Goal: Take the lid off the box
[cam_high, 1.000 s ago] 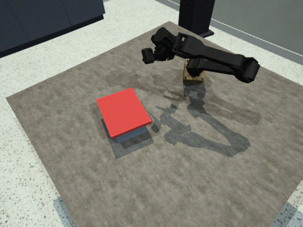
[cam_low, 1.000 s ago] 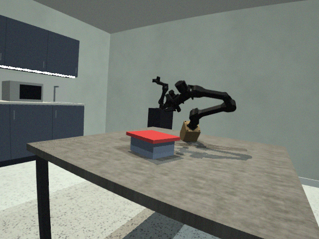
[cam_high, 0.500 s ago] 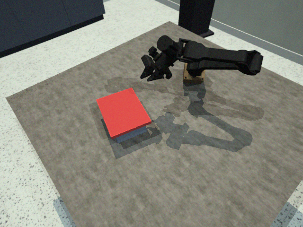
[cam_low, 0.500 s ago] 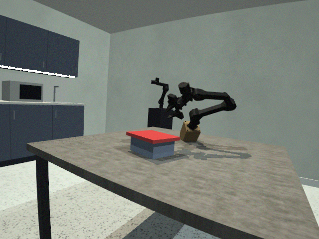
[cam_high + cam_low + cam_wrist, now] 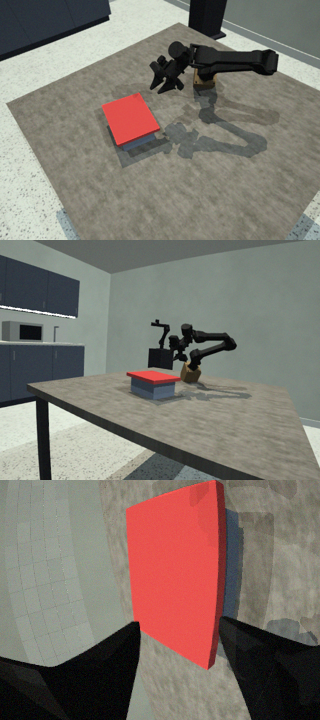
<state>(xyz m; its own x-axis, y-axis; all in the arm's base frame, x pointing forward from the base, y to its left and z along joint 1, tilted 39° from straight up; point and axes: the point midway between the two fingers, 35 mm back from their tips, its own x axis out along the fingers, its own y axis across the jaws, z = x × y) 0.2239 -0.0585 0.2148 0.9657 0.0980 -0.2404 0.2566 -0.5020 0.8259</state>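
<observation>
Right now my hand is 150 mm short of the red lid, 120 mm above it and 10 mm to the left of it. Round my hand: blue storage box 170 mm below, 150 mm ahead, 10 mm to the right.
</observation>
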